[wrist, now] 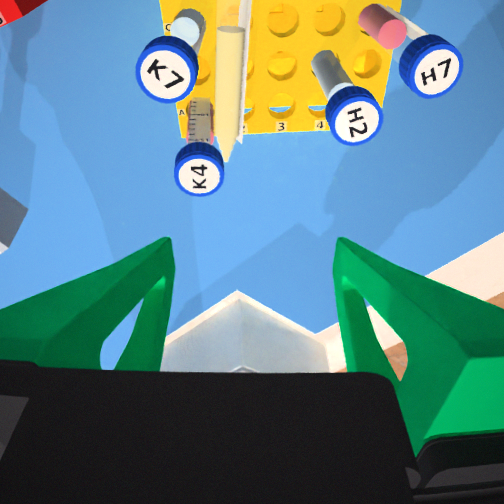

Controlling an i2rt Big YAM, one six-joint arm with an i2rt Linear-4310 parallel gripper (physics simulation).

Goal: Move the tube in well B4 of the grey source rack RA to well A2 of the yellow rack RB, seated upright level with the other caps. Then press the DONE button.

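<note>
The yellow rack RB (pixel 295 65) lies at the top of the wrist view. Blue-capped tubes K7 (pixel 166 70), K4 (pixel 199 170), H2 (pixel 354 116) and H7 (pixel 431 66) stand in it. A cream tube (pixel 230 90) with a conical tip lies along column 2. Its tip points toward me and reaches past the rack's front edge beside K4. Its cap end is cut off by the top of the frame. I cannot tell whether it sits in a well. My green-fingered gripper (pixel 254 242) is open and empty, well back from the rack.
A red object (pixel 17 10) shows at the top left corner. A grey block corner (pixel 10 217) shows at the left edge. A white wedge (pixel 240 332) sits between my fingers, and a pale and brown edge (pixel 475 280) runs at the right.
</note>
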